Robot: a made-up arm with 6 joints. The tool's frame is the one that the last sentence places.
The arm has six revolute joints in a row. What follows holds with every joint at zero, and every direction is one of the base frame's.
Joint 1 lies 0.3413 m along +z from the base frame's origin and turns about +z.
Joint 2 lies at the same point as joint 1 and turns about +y.
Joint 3 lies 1.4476 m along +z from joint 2 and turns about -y.
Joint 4 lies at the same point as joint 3 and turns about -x.
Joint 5 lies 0.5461 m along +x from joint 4 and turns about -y.
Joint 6 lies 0.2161 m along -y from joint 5 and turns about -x.
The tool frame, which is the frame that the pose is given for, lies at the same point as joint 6; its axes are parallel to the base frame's.
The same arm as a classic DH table. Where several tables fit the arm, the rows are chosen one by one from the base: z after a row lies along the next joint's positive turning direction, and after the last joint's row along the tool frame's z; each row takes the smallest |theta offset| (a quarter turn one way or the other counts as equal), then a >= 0, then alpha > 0; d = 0 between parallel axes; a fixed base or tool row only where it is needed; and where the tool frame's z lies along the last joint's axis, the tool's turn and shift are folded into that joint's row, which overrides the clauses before.
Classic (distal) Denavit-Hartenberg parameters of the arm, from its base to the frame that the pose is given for. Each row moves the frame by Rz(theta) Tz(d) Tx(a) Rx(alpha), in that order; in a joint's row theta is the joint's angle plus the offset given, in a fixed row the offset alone. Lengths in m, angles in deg.
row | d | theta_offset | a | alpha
joint 1 | 0.3413 | 0 | 0 | -90
joint 2 | 0 | -90 | 1.4476 | 180
joint 3 | 0 | 0 | 0 | -90
joint 4 | -0.5461 | 0 | 0 | 90
joint 5 | 0.2161 | 0 | 0 | -90
joint 6 | 0 | 90 | 0 | 90
tool (fixed) | 0 | -90 | 0 | 0

